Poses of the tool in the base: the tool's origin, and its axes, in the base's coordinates. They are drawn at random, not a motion.
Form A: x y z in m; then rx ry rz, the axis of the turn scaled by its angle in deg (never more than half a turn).
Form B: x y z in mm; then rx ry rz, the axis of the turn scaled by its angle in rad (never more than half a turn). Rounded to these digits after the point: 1 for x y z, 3 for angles.
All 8 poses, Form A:
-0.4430 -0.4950 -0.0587 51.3 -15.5 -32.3
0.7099 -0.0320 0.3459 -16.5 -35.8 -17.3
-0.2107 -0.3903 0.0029 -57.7 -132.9 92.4
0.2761 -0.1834 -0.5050 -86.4 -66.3 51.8
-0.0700 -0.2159 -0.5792 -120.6 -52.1 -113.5
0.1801 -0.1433 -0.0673 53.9 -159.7 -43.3
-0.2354 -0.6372 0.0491 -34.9 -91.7 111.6
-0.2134 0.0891 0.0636 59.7 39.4 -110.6
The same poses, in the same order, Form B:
-443.0 -495.0 -58.7 0.895 -0.271 -0.564
709.9 -32.0 345.9 -0.288 -0.625 -0.302
-210.7 -390.3 2.9 -1.007 -2.320 1.613
276.1 -183.4 -505.0 -1.508 -1.157 0.904
-70.0 -215.9 -579.2 -2.105 -0.909 -1.981
180.1 -143.3 -67.3 0.941 -2.787 -0.756
-235.4 -637.2 49.1 -0.609 -1.600 1.948
-213.4 89.1 63.6 1.042 0.688 -1.930

